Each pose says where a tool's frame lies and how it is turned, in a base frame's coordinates. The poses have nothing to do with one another.
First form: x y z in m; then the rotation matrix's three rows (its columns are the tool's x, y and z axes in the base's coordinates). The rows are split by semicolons.
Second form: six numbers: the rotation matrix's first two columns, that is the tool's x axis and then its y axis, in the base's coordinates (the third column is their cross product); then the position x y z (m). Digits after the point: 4 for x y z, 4 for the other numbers.
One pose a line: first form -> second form
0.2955 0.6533 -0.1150; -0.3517 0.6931 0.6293; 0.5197 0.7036 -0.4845; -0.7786 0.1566 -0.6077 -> -0.3517 0.5197 -0.7786 0.6931 0.7036 0.1566 0.2955 0.6533 -0.1150
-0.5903 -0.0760 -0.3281; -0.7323 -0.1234 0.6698; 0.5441 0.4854 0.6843; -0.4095 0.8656 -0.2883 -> -0.7323 0.5441 -0.4095 -0.1234 0.4854 0.8656 -0.5903 -0.0760 -0.3281
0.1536 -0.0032 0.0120; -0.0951 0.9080 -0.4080; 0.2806 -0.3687 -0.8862; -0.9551 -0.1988 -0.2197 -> -0.0951 0.2806 -0.9551 0.9080 -0.3687 -0.1988 0.1536 -0.0032 0.0120
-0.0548 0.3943 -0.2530; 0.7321 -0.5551 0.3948; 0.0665 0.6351 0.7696; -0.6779 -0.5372 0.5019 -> 0.7321 0.0665 -0.6779 -0.5551 0.6351 -0.5372 -0.0548 0.3943 -0.2530
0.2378 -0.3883 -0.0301; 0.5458 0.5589 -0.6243; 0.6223 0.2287 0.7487; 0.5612 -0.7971 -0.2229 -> 0.5458 0.6223 0.5612 0.5589 0.2287 -0.7971 0.2378 -0.3883 -0.0301
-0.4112 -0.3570 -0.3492; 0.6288 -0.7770 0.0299; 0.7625 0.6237 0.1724; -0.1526 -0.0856 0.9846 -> 0.6288 0.7625 -0.1526 -0.7770 0.6237 -0.0856 -0.4112 -0.3570 -0.3492
